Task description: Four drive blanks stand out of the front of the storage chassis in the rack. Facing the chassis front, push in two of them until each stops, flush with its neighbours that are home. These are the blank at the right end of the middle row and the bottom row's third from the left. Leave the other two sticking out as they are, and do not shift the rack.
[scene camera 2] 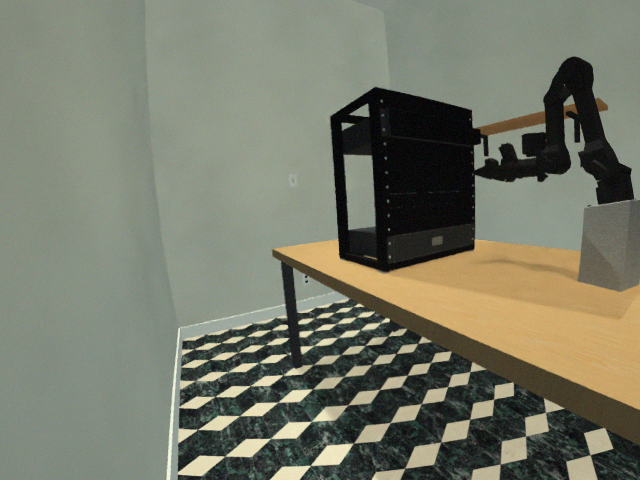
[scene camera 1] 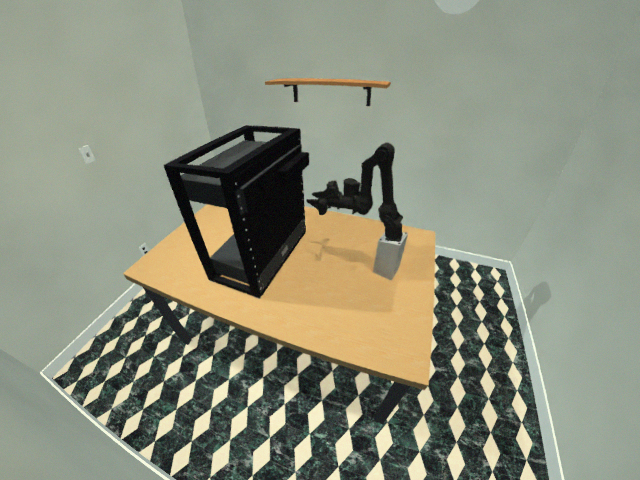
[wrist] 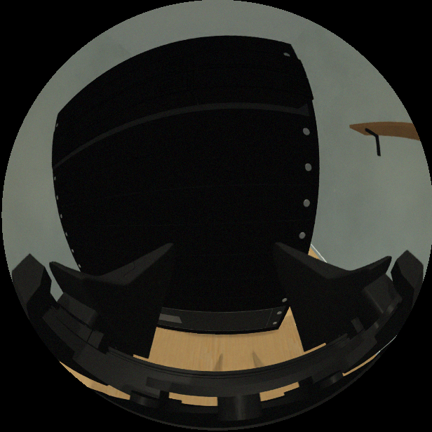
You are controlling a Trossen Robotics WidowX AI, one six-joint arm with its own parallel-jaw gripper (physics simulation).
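Places are measured from the arm's base along level axes (x ahead, y left, z up), in metres.
Where they show: gripper, fingertip midpoint: (scene camera 2: 477, 173) (scene camera 1: 309, 197); arm's base, origin of the base link: (scene camera 2: 617, 202) (scene camera 1: 394, 236).
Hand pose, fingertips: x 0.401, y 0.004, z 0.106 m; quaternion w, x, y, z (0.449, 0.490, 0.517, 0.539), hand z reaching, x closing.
Things, the pixels of their centre, and the offset from my fingertips. "pt": a spot on its surface instead. Level surfaces: height alone.
- black rack, body centre: (scene camera 2: 408, 184) (scene camera 1: 252, 207) dy +0.143, dx +0.216, dz -0.021 m
- black block, surface spot: (scene camera 1: 294, 162) pt dy +0.041, dx +0.040, dz +0.176 m
- grey panel, body centre: (scene camera 2: 435, 240) (scene camera 1: 283, 250) dy +0.136, dx +0.081, dz -0.237 m
- wooden table, its level: dz -0.314 m
The black rack (scene camera 1: 189, 222) (scene camera 2: 381, 196) (wrist: 307, 185) stands upright on the table. Its black front (scene camera 1: 273, 206) (scene camera 2: 429, 170) (wrist: 190, 200) is very dark. Faint broken lines cross it in the scene camera 2 view, and very faint seams show in the wrist view. The single drive blanks cannot be told apart, nor how far any stands out. My gripper (scene camera 1: 311, 197) (scene camera 2: 479, 169) (wrist: 224, 250) is open and empty, close before the right part of the rack front, at about mid height. Whether a fingertip touches the front cannot be told.
A black block (scene camera 1: 294, 162) (scene camera 2: 475, 136) juts from the upper right of the rack front, above the gripper. A grey panel (scene camera 1: 273, 260) (scene camera 2: 413, 245) (wrist: 225, 319) with a label spans the rack's bottom. The wooden table (scene camera 1: 330, 320) (scene camera 2: 465, 289) carries rack and arm. A wall shelf (scene camera 1: 330, 82) hangs behind.
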